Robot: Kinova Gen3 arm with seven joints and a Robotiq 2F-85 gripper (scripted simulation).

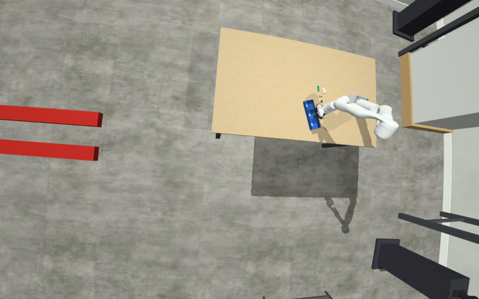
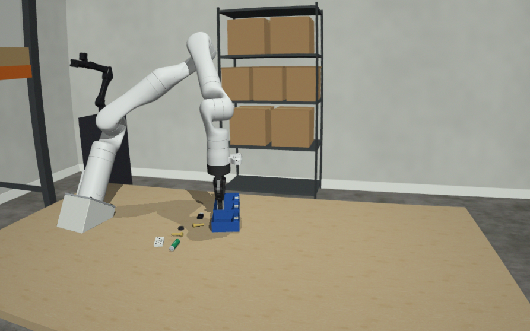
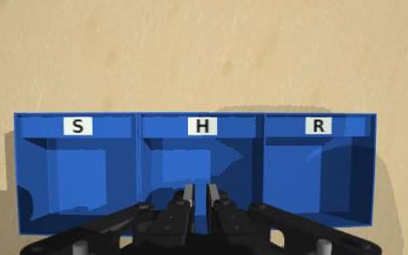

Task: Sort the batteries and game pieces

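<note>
Right now the blue three-part bin is 2 cm ahead of my hand, 1 cm to the left of it and 2 cm below it. Also, from my hand: green battery: 2 cm behind, 25 cm to the right, 4 cm below; then black nut: 7 cm behind, 14 cm to the right, 4 cm below; then black piece: 6 cm behind, 2 cm to the right, 4 cm below.
</note>
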